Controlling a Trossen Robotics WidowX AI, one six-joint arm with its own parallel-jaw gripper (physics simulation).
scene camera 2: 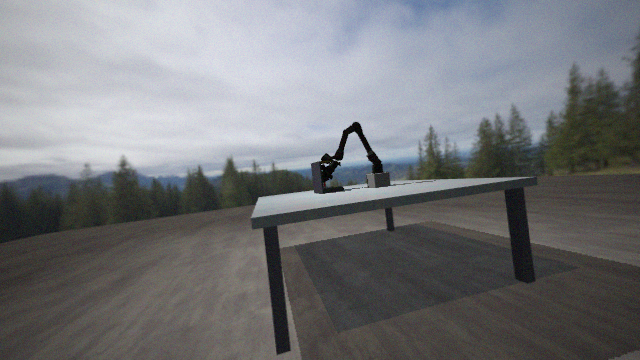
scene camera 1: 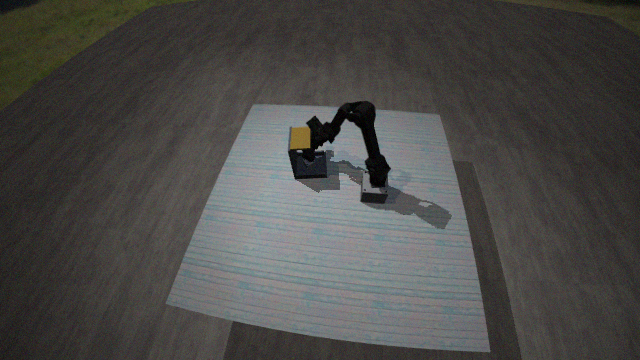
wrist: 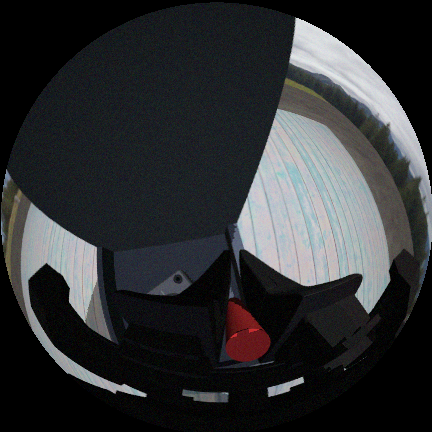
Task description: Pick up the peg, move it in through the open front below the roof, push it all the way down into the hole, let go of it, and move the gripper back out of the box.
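Pixels of known places: gripper, fingertip midpoint: (scene camera 1: 302,150) (wrist: 234,255); arm's base, link origin: (scene camera 2: 378,172) (scene camera 1: 377,181).
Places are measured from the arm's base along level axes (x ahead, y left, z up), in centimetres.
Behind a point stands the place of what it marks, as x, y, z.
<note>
The red peg (wrist: 248,344) is held between the two black fingers of my gripper (wrist: 234,255) @(36.7, -22.9, -3.6) (scene camera 1: 310,156) @(36.7, -22.9, -3.6), which is shut on it. Its lower end is hidden by the fingers. The dark box (scene camera 1: 316,172) @(29.2, -12.0, -9.2) (scene camera 2: 317,178) @(40.8, -14.7, 0.9) stands on the table, with a yellow roof (scene camera 1: 300,138) @(35.4, -15.8, 12.5); in the wrist view a large dark panel fills the upper left. The gripper is at the box's front part, above its floor, partly below the roof's level. The grey hole plate (wrist: 169,283) @(35.4, -17.5, -6.1) shows partly at the left fingertip; its hole is hidden behind the left finger.
The box's side edge (wrist: 106,280) @(35.7, -9.5, -7.2) shows left of the fingers in the wrist view. The arm's base block (scene camera 1: 374,194) @(1.8, 6.1, -1.6) (scene camera 2: 378,180) @(4.6, 5.8, -5.1) stands to the right of the box on the striped table (scene camera 1: 320,260) @(26.3, 33.6, -9.9) (scene camera 2: 400,199) @(34.2, 61.5, -11.2).
</note>
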